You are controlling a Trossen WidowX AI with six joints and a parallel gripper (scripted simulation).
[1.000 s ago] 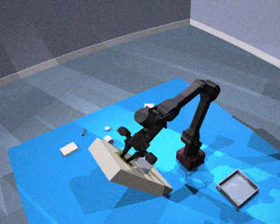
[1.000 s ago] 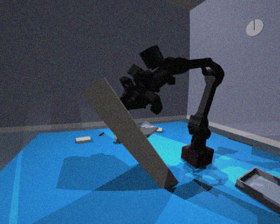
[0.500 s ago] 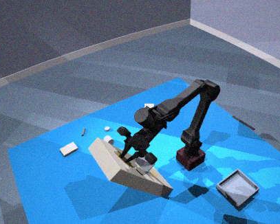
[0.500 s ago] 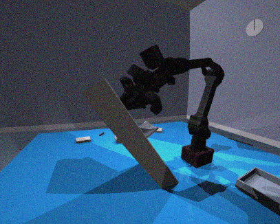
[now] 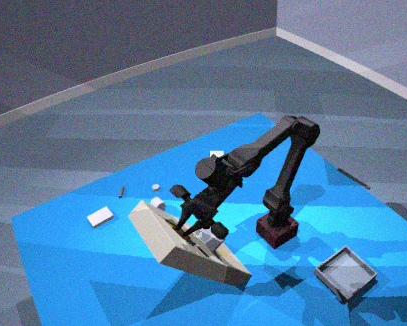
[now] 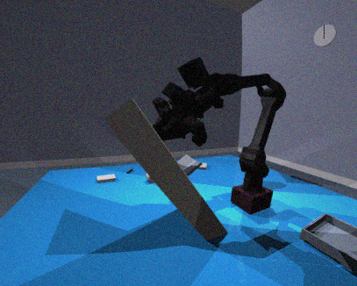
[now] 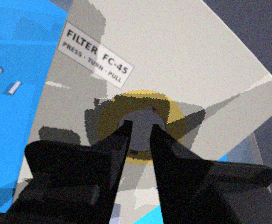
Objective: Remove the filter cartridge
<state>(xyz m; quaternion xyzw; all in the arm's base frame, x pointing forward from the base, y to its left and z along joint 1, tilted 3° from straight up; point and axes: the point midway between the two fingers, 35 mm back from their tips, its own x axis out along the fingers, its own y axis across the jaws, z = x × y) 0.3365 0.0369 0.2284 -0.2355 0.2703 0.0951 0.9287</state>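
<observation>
Right now the white round filter cartridge is 10 mm below my gripper tip and 10 mm ahead of it. Round my gripper tip: beige service panel 80 mm below, 40 mm behind; then grey tray 460 mm behind, 250 mm below, 240 mm to the left.
</observation>
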